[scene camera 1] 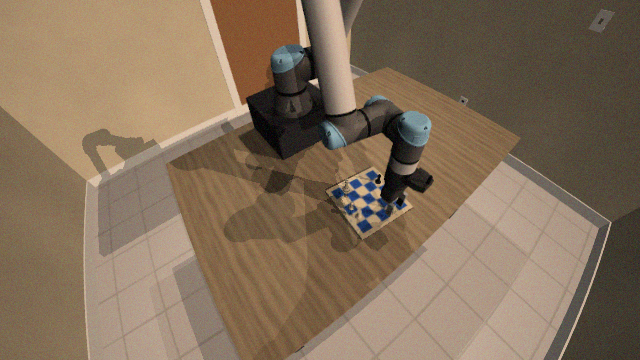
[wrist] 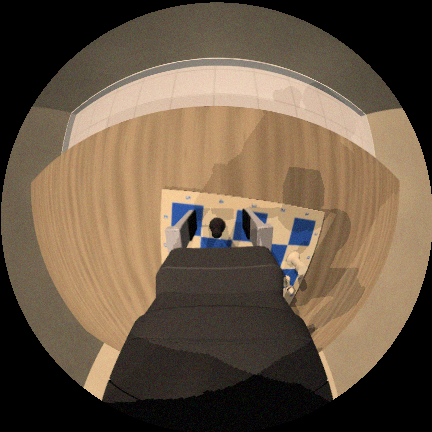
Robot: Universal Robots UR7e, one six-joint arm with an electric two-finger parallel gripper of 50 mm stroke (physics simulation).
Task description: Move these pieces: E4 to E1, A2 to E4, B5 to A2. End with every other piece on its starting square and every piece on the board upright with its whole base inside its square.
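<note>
The chessboard (scene camera 1: 361, 190) (wrist: 270, 201) lies on the table. My gripper (scene camera 1: 395, 203) (wrist: 219, 218) is open over its A side, with one finger on either side of the black A2 piece (wrist: 216, 227), which stands upright and is not gripped. That piece is hidden behind the gripper in the scene view. The white E4 piece (scene camera 1: 346, 186) stands at the board's base side; it does not show in the wrist view. The white B5 piece (wrist: 295, 260) stands near the number-5 edge. No piece shows on E1 (scene camera 1: 371, 175) in the scene view.
A white piece (scene camera 1: 351, 206) (wrist: 288, 289) stands on C5, beside B5. A black piece (scene camera 1: 378, 179) stands on D1. The wooden table (scene camera 1: 270, 280) (wrist: 125, 165) surrounds the board. The black base block (scene camera 1: 280, 132) stands behind it.
</note>
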